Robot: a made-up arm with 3 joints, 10 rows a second.
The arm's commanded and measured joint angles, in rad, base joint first. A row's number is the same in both.
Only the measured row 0 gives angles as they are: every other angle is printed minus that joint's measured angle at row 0.
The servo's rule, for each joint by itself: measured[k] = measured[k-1] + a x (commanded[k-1-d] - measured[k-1]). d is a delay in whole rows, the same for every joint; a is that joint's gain. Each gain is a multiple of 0.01, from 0.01 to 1. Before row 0 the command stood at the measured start. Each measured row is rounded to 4 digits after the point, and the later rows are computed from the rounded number. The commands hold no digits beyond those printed.
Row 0, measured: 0.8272 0.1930 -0.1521
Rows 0 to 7, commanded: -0.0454 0.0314 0.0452; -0.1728 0.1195 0.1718; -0.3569 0.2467 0.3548; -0.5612 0.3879 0.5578; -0.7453 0.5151 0.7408; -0.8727 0.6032 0.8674; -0.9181 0.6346 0.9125; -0.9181 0.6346 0.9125
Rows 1 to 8, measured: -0.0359 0.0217 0.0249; -0.1441 0.0892 0.1057; -0.3122 0.1979 0.2427; -0.5089 0.3290 0.4160; -0.6957 0.4574 0.5946; -0.8355 0.5580 0.7446; -0.9008 0.6109 0.8369; -0.9145 0.6273 0.8785
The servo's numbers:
d 0
a 0.79 0.69 0.55

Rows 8 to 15, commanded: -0.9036 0.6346 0.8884; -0.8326 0.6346 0.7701; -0.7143 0.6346 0.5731; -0.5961 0.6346 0.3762; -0.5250 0.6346 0.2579; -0.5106 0.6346 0.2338; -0.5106 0.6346 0.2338; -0.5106 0.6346 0.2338
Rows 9 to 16, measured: -0.9059 0.6323 0.8839; -0.8480 0.6339 0.8213; -0.7424 0.6344 0.6848; -0.6268 0.6345 0.5151; -0.5464 0.6346 0.3736; -0.5181 0.6346 0.2967; -0.5122 0.6346 0.2621; -0.5109 0.6346 0.2465
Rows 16 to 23, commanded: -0.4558 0.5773 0.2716; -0.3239 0.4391 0.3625; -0.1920 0.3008 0.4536; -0.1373 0.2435 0.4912; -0.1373 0.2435 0.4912; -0.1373 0.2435 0.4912; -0.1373 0.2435 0.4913; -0.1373 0.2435 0.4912
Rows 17 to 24, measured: -0.4674 0.5951 0.2603; -0.3540 0.4875 0.3165; -0.2260 0.3587 0.3919; -0.1559 0.2792 0.4465; -0.1412 0.2546 0.4711; -0.1381 0.2469 0.4822; -0.1375 0.2446 0.4872; -0.1373 0.2438 0.4894
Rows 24 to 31, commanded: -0.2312 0.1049 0.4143; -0.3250 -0.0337 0.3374; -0.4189 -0.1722 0.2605; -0.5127 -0.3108 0.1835; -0.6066 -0.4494 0.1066; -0.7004 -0.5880 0.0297; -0.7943 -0.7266 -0.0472; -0.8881 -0.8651 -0.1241
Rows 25 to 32, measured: -0.2115 0.1480 0.4481; -0.3012 0.0226 0.3872; -0.3942 -0.1118 0.3175; -0.4878 -0.2491 0.2438; -0.5817 -0.3873 0.1683; -0.6755 -0.5258 0.0921; -0.7694 -0.6644 0.0155; -0.8632 -0.8029 -0.0613
